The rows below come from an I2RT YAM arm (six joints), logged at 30 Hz.
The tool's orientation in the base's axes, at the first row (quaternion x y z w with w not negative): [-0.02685 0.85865 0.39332 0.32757]
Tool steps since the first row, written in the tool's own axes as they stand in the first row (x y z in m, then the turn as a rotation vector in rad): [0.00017 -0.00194 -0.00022 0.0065 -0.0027 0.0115]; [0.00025 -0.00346 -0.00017 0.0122 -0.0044 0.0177]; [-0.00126 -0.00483 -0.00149 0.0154 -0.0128 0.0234]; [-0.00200 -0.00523 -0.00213 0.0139 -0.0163 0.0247]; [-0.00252 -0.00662 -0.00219 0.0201 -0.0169 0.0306]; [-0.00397 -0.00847 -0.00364 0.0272 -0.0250 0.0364]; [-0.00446 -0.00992 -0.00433 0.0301 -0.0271 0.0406]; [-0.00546 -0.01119 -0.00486 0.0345 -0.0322 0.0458]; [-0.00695 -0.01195 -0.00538 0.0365 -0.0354 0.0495]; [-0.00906 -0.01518 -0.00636 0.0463 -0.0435 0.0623]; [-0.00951 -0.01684 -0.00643 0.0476 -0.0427 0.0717]
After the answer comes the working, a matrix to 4 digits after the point.
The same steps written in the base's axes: [0.00034 -0.00145 -0.00127 0.0020 0.0075 -0.0110]; [0.00076 -0.00245 -0.00234 0.0014 0.0118 -0.0184]; [0.00165 -0.00463 -0.00173 0.0045 0.0107 -0.0285]; [0.00200 -0.00550 -0.00126 0.0074 0.0088 -0.0306]; [0.00280 -0.00661 -0.00184 0.0059 0.0138 -0.0374]; [0.00371 -0.00920 -0.00152 0.0060 0.0138 -0.0496]; [0.00417 -0.01078 -0.00186 0.0066 0.0158 -0.0547]; [0.00505 -0.01224 -0.00186 0.0075 0.0168 -0.0631]; [0.00617 -0.01343 -0.00124 0.0089 0.0176 -0.0682]; [0.00827 -0.01679 -0.00167 0.0106 0.0230 -0.0853]; [0.00909 -0.01807 -0.00247 0.0145 0.0303 -0.0900]
The tool's axes in the first row as the columns of a matrix, in the base's axes (rounded; the answer above uses it unrounded):
[-0.7840 -0.3038 0.5414]
[0.2116 0.6892 0.6930]
[-0.5837 0.6579 -0.4760]

